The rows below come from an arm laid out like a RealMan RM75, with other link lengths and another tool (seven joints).
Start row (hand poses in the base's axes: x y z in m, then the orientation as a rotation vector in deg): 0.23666, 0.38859, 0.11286, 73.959, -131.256, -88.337
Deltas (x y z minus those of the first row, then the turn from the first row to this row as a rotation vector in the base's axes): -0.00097, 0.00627, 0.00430, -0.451, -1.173, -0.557; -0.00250, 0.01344, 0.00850, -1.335, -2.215, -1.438; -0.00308, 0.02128, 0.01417, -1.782, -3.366, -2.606; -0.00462, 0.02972, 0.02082, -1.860, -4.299, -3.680; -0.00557, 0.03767, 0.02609, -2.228, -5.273, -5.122; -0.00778, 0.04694, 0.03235, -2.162, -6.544, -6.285; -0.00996, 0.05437, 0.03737, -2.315, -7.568, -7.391; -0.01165, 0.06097, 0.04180, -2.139, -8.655, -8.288; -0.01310, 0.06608, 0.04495, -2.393, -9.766, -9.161; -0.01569, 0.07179, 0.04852, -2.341, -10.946, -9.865; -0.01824, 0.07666, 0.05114, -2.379, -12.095, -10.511
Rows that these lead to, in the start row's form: 0.23569, 0.39486, 0.11716, 74.574, -132.725, -87.550; 0.23416, 0.40203, 0.12136, 74.627, -134.639, -86.292; 0.23358, 0.40987, 0.12703, 74.616, -136.704, -85.655; 0.23204, 0.41831, 0.13368, 74.544, -138.381, -85.548; 0.23109, 0.42626, 0.13895, -73.848, 140.180, 84.867; 0.22888, 0.43553, 0.14521, -72.778, 139.631, 83.368; 0.22670, 0.44296, 0.15023, -71.699, 139.432, 81.930; 0.22501, 0.44956, 0.15466, -70.918, 138.790, 80.800; 0.22356, 0.45467, 0.15781, -70.214, 138.576, 79.235; 0.22097, 0.46038, 0.16138, -69.750, 137.957, 77.942; 0.21842, 0.46525, 0.16400, -69.355, 137.432, 76.612
